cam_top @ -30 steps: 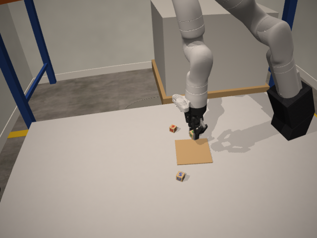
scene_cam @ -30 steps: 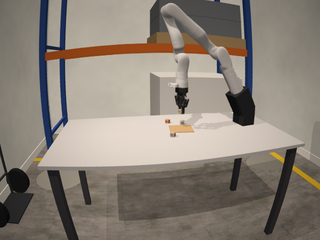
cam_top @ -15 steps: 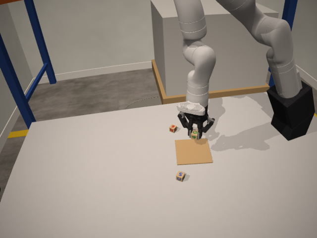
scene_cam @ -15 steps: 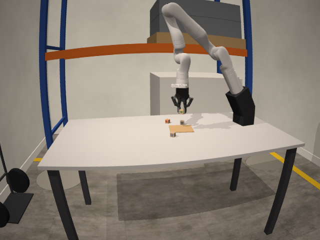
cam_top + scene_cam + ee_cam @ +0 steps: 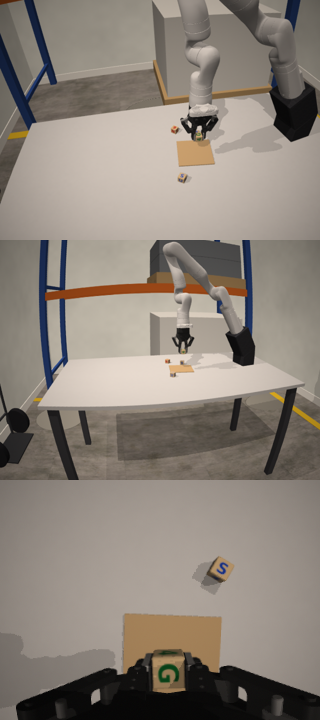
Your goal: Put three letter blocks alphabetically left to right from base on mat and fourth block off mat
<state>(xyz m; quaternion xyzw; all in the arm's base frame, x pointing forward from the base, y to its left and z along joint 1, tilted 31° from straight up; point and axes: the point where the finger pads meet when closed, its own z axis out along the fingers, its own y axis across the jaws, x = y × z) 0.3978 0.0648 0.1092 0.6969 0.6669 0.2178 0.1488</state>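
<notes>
The tan mat lies 12 cm below my hand and 3 cm to the right of it. Also, from my hand: block: 11 cm below, 10 cm to the left, 8 cm ahead.
</notes>
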